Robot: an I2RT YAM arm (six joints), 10 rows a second.
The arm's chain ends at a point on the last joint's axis. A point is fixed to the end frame.
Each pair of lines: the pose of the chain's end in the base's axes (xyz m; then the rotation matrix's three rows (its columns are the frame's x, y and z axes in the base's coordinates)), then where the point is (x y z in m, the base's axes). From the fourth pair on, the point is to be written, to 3 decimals.
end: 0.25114 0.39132 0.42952; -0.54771 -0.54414 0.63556; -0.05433 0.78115 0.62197; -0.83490 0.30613 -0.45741
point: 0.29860 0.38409 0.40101
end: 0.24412 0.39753 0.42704; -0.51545 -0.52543 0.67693; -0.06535 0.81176 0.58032; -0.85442 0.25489 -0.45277
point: 0.29237 0.38747 0.40081
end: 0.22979 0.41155 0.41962; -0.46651 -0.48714 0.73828; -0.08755 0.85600 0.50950; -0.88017 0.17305 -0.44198
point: 0.27878 0.39701 0.39714
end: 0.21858 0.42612 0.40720; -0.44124 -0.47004 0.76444; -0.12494 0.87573 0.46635; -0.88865 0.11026 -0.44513
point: 0.268 0.409 0.387
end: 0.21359 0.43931 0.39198; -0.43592 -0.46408 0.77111; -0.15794 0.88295 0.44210; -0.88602 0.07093 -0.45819
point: 0.263 0.421 0.373
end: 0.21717 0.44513 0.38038; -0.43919 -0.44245 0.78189; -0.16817 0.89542 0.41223; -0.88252 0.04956 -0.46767
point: 0.266 0.425 0.362
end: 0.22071 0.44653 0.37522; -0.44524 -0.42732 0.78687; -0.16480 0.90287 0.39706; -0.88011 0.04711 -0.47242
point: 0.269 0.426 0.357
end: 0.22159 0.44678 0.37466; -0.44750 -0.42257 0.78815; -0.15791 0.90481 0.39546; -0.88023 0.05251 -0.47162
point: 0.270 0.426 0.356
